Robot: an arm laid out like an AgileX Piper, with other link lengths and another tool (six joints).
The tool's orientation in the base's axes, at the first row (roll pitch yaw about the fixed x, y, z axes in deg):
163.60, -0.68, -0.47
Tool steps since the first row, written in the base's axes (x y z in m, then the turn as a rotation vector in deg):
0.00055, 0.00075, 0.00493, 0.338, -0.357, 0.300
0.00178, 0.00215, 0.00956, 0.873, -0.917, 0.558
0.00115, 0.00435, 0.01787, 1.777, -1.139, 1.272
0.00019, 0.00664, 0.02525, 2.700, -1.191, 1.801
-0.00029, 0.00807, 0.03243, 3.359, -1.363, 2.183
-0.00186, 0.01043, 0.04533, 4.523, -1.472, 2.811
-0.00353, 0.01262, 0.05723, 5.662, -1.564, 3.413
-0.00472, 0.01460, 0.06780, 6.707, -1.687, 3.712
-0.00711, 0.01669, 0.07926, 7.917, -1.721, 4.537
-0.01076, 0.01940, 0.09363, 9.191, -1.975, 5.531
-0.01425, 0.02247, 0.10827, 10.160, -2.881, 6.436
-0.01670, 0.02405, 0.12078, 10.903, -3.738, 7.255
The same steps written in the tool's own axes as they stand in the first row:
0.00060, 0.00067, -0.00494, 0.344, 0.423, -0.184
0.00188, 0.00062, -0.00976, 0.887, 1.027, -0.268
0.00133, 0.00086, -0.01836, 1.801, 1.432, -0.882
0.00044, 0.00076, -0.02609, 2.731, 1.621, -1.367
0.00003, 0.00142, -0.03339, 3.396, 1.886, -1.679
-0.00141, 0.00281, -0.04645, 4.568, 2.155, -2.240
-0.00295, 0.00409, -0.05849, 5.715, 2.400, -2.781
-0.00403, 0.00519, -0.06920, 6.764, 2.591, -3.023
-0.00631, 0.00645, -0.08081, 7.984, 2.843, -3.794
-0.00981, 0.00794, -0.09539, 9.272, 3.353, -4.664
-0.01315, 0.00917, -0.11033, 10.259, 4.467, -5.268
-0.01546, 0.01122, -0.12280, 11.019, 5.512, -5.805

